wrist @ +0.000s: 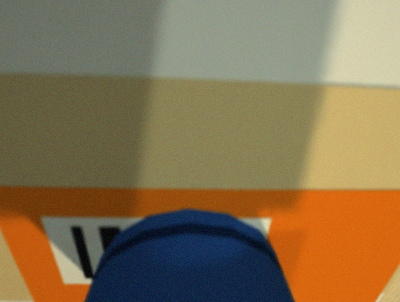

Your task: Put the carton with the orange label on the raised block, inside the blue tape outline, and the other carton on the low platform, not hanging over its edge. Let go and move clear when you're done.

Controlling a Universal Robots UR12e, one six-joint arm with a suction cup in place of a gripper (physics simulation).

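Note:
The carton with the orange label (345,235) fills the lower part of the wrist view. Its tan cardboard shows above the orange area, and a white patch with black bars (57,250) lies on the label. My gripper, a dark blue suction cup (190,257), is at the bottom centre, pressed on the labelled face and holding the carton. The cup hides part of the white patch. The other carton, the raised block with its blue tape outline and the low platform do not show in this view.
A pale grey-white surface (240,37) runs across the top of the view, beyond the tan band. Broad shadows cross it and the carton from the left to right of centre. A small sliver of tan surface shows at the bottom right corner.

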